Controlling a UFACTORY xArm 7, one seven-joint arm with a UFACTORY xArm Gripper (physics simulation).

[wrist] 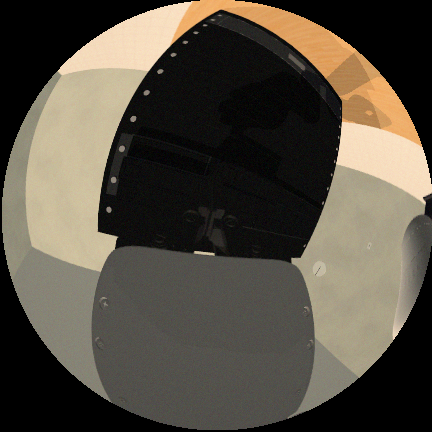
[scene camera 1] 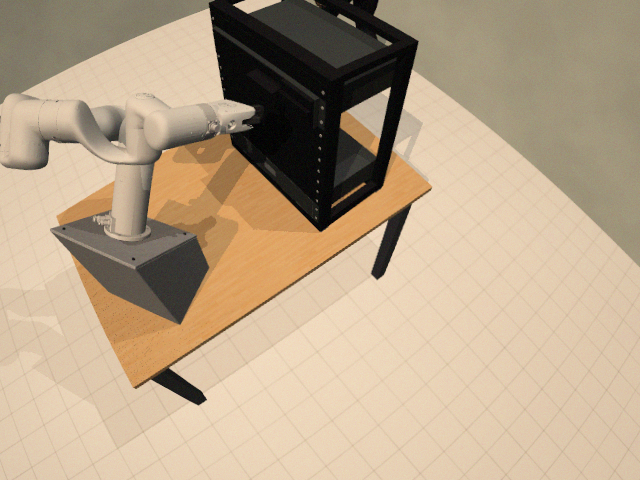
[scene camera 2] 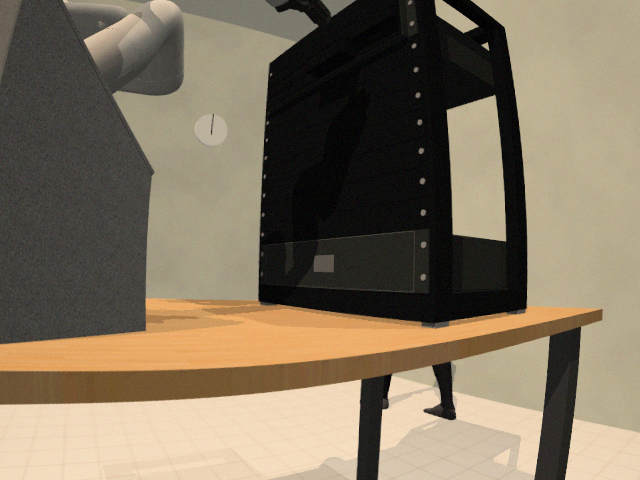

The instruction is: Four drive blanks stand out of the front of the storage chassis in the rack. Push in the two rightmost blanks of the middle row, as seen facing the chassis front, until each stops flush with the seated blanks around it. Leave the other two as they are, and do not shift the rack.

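Places are measured from the arm's base along level axes (x back, y right, z up), in metres.
Pixels of known places: gripper, fingertip midpoint: [wrist: 208,189] [scene camera 1: 260,111] [scene camera 2: 326,22]; arm's base, link origin: [scene camera 1: 127,231] [scene camera 2: 43,104].
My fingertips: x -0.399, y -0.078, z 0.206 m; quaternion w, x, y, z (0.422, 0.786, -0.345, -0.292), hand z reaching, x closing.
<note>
For each thing: its top centre in the pictures, then the offset to it from my fingertips. "pt": a spot on its surface instead. Level surfaces: height alone.
- long raised blank-like shape, surface spot: [wrist: 170,159] pt dz -0.016, dx -0.086, dy +0.002 m
- wooden table, surface height: dz -0.485 m
- lighter panel, top centre: [scene camera 2: 326,238] [wrist: 293,69] [scene camera 1: 270,159] dz -0.348, dx -0.046, dy -0.154 m
The black rack [scene camera 1: 328,175] [scene camera 2: 439,206] [wrist: 153,82] stands upright on the table, front toward the arm. The storage chassis is in its upper part; its pale-edged ear [scene camera 1: 316,112] [scene camera 2: 408,20] [wrist: 114,172] shows by the screw post. The face is nearly black. A long raised blank-like shape [wrist: 170,159] shows near that ear in the wrist view, but single blanks, their rows and how far they stand out cannot be told. My gripper [scene camera 1: 260,113] [scene camera 2: 324,16] [wrist: 208,189] is shut and empty, its tips close before the chassis face; contact cannot be told.
The wooden table [scene camera 1: 268,258] [scene camera 2: 232,351] carries the arm's grey wedge base [scene camera 1: 170,279] [scene camera 2: 77,232]. A lighter panel [scene camera 2: 361,263] fills the rack's bottom. Dark legs of a person [scene camera 2: 443,387] show behind the table. A clock [scene camera 2: 210,129] [wrist: 319,269] hangs on the wall.
</note>
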